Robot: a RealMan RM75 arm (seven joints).
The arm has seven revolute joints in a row. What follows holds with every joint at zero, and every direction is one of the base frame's. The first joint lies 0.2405 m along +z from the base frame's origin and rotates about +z. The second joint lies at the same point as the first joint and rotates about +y. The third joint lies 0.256 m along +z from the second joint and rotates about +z. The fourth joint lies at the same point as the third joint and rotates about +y. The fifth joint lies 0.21 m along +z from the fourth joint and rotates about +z. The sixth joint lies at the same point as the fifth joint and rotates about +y. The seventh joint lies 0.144 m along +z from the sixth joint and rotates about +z. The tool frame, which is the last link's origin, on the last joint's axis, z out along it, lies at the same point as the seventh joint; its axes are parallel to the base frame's.
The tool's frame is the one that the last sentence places.
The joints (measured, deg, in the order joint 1, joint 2, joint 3, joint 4, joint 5, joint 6, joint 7), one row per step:
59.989 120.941 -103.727 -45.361 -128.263 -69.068 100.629
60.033 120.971 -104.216 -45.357 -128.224 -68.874 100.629
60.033 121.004 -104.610 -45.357 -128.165 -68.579 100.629
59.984 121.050 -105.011 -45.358 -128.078 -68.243 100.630
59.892 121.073 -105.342 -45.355 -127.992 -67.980 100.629
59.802 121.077 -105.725 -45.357 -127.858 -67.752 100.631
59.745 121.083 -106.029 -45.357 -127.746 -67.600 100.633
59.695 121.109 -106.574 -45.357 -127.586 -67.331 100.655
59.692 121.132 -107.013 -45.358 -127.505 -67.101 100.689
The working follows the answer.
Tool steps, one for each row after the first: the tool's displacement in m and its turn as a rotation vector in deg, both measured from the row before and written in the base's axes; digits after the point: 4 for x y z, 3 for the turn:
0.0001 -0.0007 -0.0010 -0.101 -0.213 0.339
0.0000 -0.0004 -0.0010 0.006 -0.066 0.274
0.0002 -0.0005 -0.0011 0.013 -0.019 0.228
0.0005 -0.0005 -0.0008 0.007 -0.021 0.123
0.0006 -0.0006 -0.0008 -0.041 -0.048 0.116
0.0004 -0.0006 -0.0006 -0.059 -0.049 0.091
0.0005 -0.0010 -0.0012 -0.102 -0.113 0.219
0.0002 -0.0006 -0.0010 -0.052 -0.118 0.229

Tool pose at each row, in the base's axes (x y z in m, rotation vector in deg; rounded; the steps above come from the unrounded poses):
0.0943 0.3609 -0.1300 170.269 34.431 35.026
0.0944 0.3602 -0.1310 170.031 34.944 35.311
0.0945 0.3598 -0.1320 169.971 35.355 35.431
0.0946 0.3592 -0.1331 169.945 35.699 35.482
0.0952 0.3588 -0.1339 169.925 35.883 35.526
0.0958 0.3581 -0.1347 169.848 36.061 35.584
0.0963 0.3576 -0.1354 169.757 36.203 35.632
0.0967 0.3566 -0.1366 169.578 36.539 35.761
0.0970 0.3560 -0.1375 169.440 36.884 35.922

